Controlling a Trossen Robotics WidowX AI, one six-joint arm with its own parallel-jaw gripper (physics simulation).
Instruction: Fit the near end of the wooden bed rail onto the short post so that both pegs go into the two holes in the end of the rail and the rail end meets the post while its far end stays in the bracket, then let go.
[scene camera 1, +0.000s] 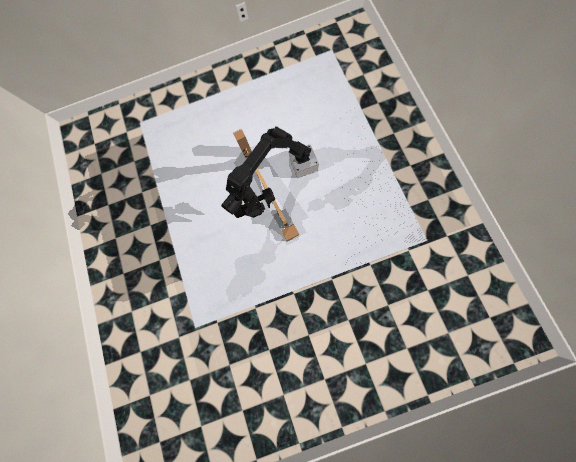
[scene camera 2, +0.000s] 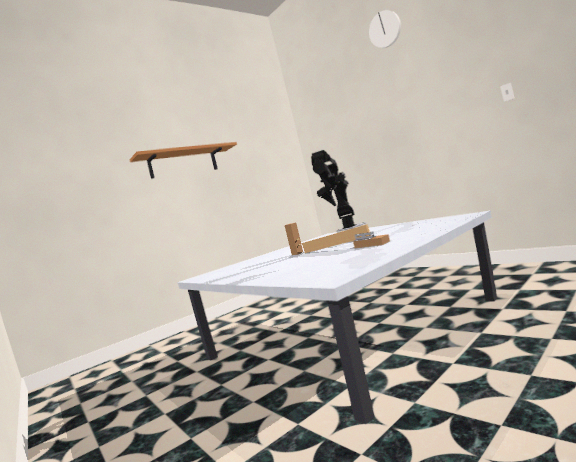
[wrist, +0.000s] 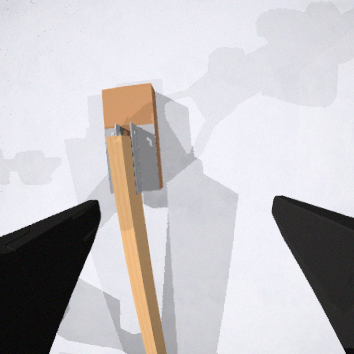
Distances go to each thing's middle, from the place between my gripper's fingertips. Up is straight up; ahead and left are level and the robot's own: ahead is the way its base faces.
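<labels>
From the wooden bed rail (scene camera 2: 345, 236), my gripper is 170 mm to the left, 60 mm past it and 180 mm above it.
</labels>
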